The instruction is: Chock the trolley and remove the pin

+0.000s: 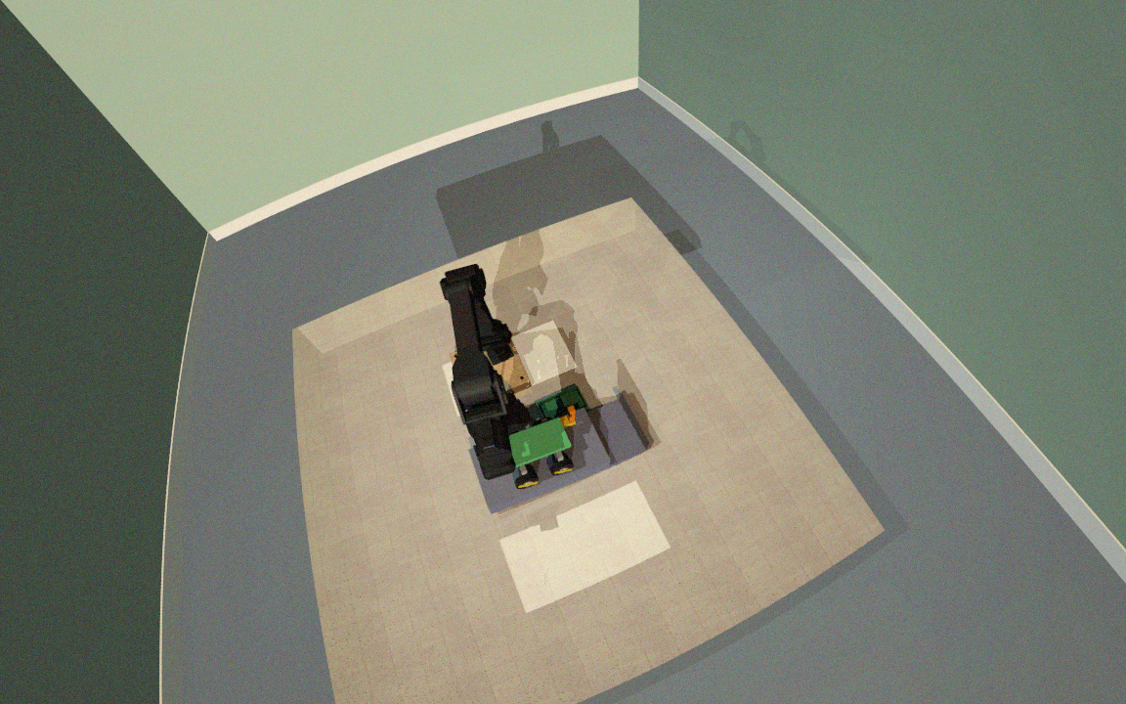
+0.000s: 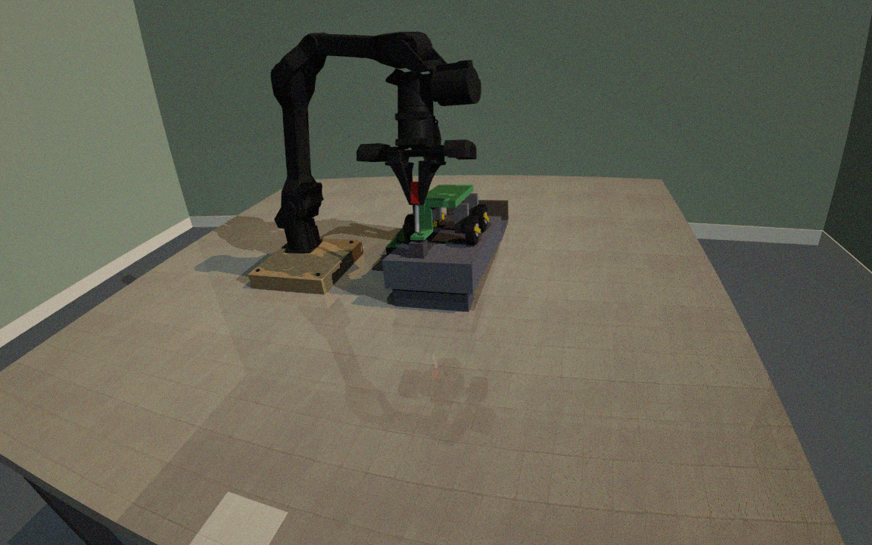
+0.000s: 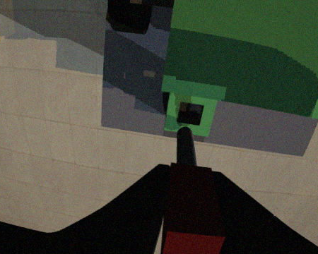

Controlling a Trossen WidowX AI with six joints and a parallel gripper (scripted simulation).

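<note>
The green tray is 210 mm to the left of my gripper tip, 170 mm below it and 90 mm behind it. Also, from my gripper tip: grey ramp (120 mm below, 100 mm to the left, 30 mm ahead); trolley (90 mm to the left, 60 mm below, 30 mm ahead); red-headed stop pin (right at my gripper tip).
</note>
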